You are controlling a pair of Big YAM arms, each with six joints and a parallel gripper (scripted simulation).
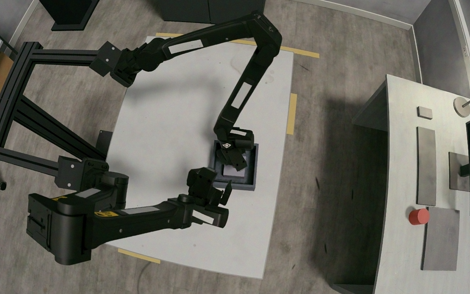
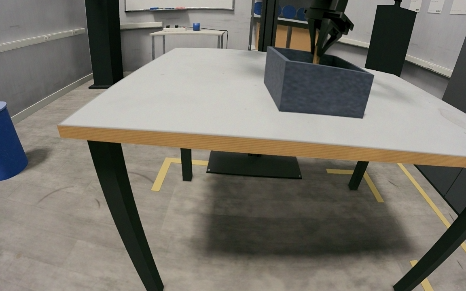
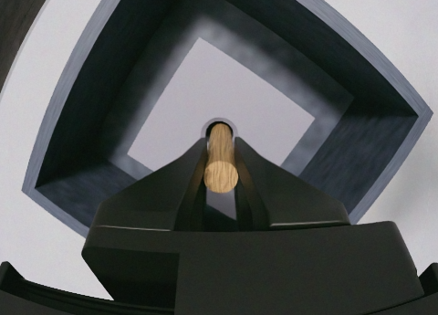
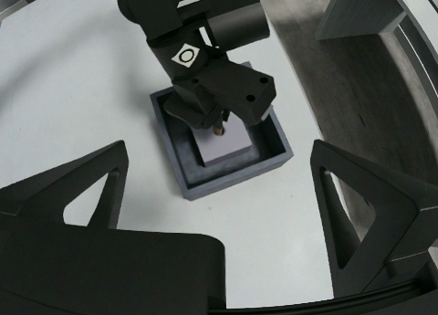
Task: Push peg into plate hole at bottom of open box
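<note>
My left gripper is now 8 cm above the dark box. From my left hand the other things lie so: wooden peg 3 cm below.
</note>
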